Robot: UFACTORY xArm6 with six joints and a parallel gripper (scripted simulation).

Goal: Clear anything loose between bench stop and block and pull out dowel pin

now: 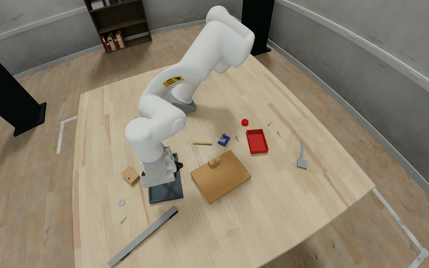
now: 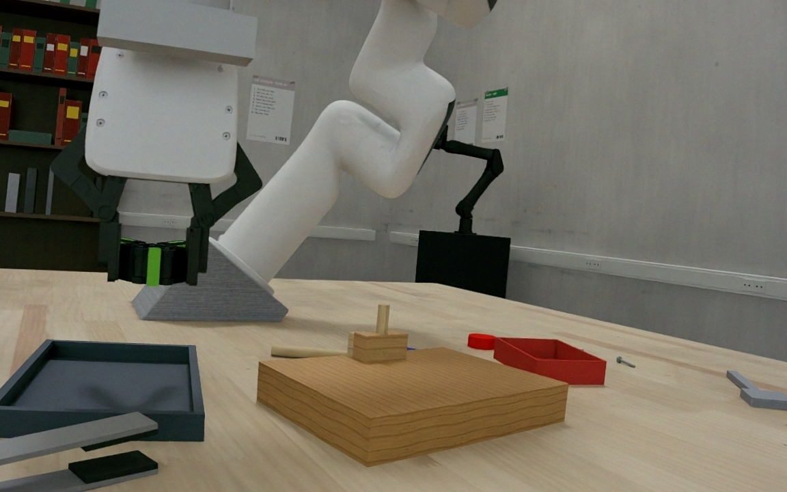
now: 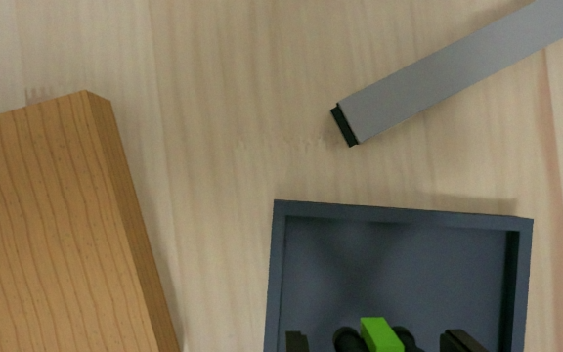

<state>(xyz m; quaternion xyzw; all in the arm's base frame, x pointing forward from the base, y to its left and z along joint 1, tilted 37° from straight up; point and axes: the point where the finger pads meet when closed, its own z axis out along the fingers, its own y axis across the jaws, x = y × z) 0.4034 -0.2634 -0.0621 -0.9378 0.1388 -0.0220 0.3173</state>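
The bench board is 6 cm ahead of my hand, 19 cm to the left of it and 9 cm below it. Also, from my hand: grey tray (6 cm behind, 1 cm to the right, 11 cm below); dowel pin (1 cm ahead, 20 cm to the left, 6 cm below); small wooden block (1 cm ahead, 20 cm to the left, 7 cm below).
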